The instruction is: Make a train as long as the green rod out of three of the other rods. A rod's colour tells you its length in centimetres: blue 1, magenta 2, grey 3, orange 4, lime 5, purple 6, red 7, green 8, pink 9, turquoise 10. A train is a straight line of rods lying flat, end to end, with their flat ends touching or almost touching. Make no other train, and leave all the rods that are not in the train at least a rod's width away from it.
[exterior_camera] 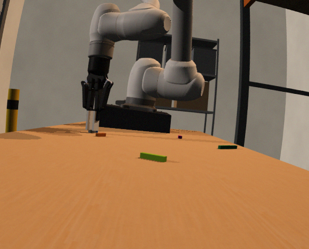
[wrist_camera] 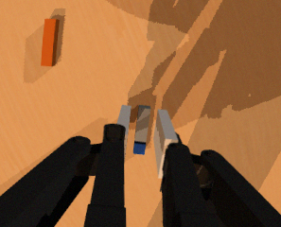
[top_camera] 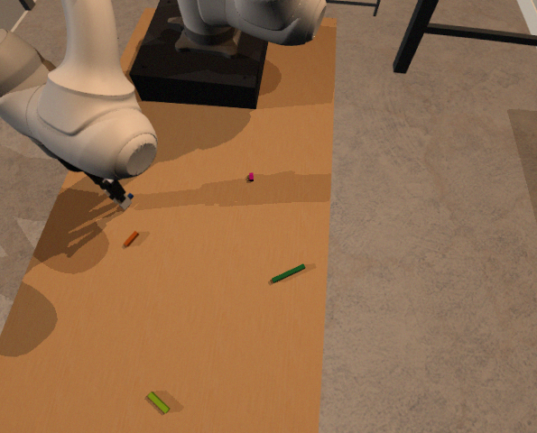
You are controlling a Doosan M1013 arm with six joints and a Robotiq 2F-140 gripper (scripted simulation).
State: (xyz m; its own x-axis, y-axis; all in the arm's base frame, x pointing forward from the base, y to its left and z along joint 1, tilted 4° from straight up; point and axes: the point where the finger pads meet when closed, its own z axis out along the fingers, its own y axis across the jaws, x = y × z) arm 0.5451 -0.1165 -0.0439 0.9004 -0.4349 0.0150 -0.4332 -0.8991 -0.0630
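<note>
Right now the grey rod is 4 cm below my hand. From my hand the other things lie so: green rod 12 cm ahead, 44 cm to the left, 4 cm below; then magenta rod 12 cm behind, 31 cm to the left, 4 cm below; then blue rod 2 cm behind, 1 cm to the left, 4 cm below.
</note>
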